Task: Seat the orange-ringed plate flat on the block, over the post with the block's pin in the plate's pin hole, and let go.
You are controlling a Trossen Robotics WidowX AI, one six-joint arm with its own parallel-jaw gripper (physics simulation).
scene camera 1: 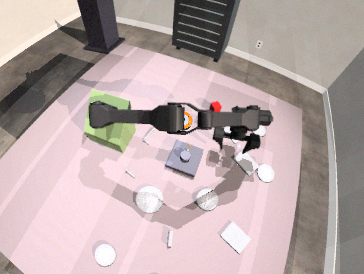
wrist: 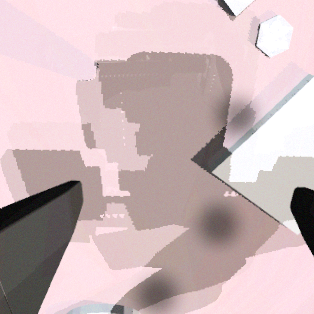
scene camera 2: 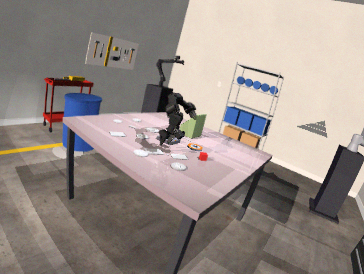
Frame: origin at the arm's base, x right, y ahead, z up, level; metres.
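Seen in the pictures: gripper, between the fingertips: (scene camera 1: 231,151) (wrist: 189,194) (scene camera 2: 164,144); arm's base, origin of its link: (scene camera 1: 108,113) (scene camera 2: 194,118).
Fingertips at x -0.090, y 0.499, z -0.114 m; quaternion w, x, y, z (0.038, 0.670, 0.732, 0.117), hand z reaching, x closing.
Pixels of each thing's top centre, then the offset from my fingertips to it.
- orange-ringed plate, centre of its top: (scene camera 1: 180,119) (scene camera 2: 195,146) dx -0.090, dy -0.259, dz -0.024 m
- grey-blue block, centre of its top: (scene camera 1: 185,155) (scene camera 2: 169,135) dx +0.089, dy -0.178, dz +0.003 m
- white slab, centre of its top: (wrist: 306,174) (scene camera 1: 246,162) (scene camera 2: 153,150) dx +0.008, dy +0.083, dz -0.031 m
- red block, centre of its top: (scene camera 1: 216,104) (scene camera 2: 204,153) dx -0.224, dy -0.124, dz +0.004 m
The orange-ringed plate (scene camera 1: 189,120) (scene camera 2: 189,146) lies on the table, partly hidden under the arm in scene camera 1; its pin hole cannot be made out. The grey-blue block (scene camera 1: 192,167) stands nearby with its round post (scene camera 1: 185,156) upright and bare. Small orange marks show beside the post; the pin is too small to tell. My gripper (scene camera 1: 233,145) (scene camera 2: 163,143) (wrist: 189,194) is open and empty. It hangs above the table to the right of the block and plate in scene camera 1. The plate and block do not show in the wrist view.
A white slab (scene camera 1: 246,163) (wrist: 280,145) lies beside the gripper, under its right finger in the wrist view. A red block (scene camera 1: 216,107) (scene camera 2: 203,156) stands near the plate. A green box (scene camera 1: 110,130) (scene camera 2: 196,126) stands at the arm's base end. Several white discs and bars lie around.
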